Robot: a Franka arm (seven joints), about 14 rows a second.
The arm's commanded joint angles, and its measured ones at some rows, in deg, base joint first. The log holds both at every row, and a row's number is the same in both.
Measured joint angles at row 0: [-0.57, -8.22, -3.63, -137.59, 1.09, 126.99, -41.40]
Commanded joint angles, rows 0 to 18: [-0.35, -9.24, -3.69, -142.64, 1.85, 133.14, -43.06]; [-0.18, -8.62, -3.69, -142.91, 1.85, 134.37, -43.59]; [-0.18, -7.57, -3.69, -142.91, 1.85, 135.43, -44.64]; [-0.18, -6.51, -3.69, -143.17, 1.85, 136.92, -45.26]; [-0.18, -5.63, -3.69, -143.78, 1.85, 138.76, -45.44]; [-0.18, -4.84, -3.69, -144.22, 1.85, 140.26, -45.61]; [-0.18, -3.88, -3.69, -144.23, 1.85, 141.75, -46.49]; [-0.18, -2.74, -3.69, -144.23, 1.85, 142.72, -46.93]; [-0.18, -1.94, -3.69, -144.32, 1.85, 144.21, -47.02]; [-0.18, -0.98, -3.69, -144.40, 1.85, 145.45, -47.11]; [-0.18, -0.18, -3.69, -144.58, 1.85, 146.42, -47.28]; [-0.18, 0.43, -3.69, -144.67, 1.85, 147.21, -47.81]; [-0.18, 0.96, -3.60, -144.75, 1.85, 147.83, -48.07]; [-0.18, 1.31, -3.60, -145.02, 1.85, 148.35, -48.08]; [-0.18, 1.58, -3.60, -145.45, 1.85, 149.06, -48.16]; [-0.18, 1.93, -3.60, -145.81, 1.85, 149.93, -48.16]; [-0.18, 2.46, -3.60, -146.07, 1.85, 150.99, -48.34]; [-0.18, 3.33, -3.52, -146.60, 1.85, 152.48, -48.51]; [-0.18, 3.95, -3.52, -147.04, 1.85, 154.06, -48.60]
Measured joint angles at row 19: [-0.41, 2.98, -3.47, -145.35, 1.09, 150.03, -47.05]
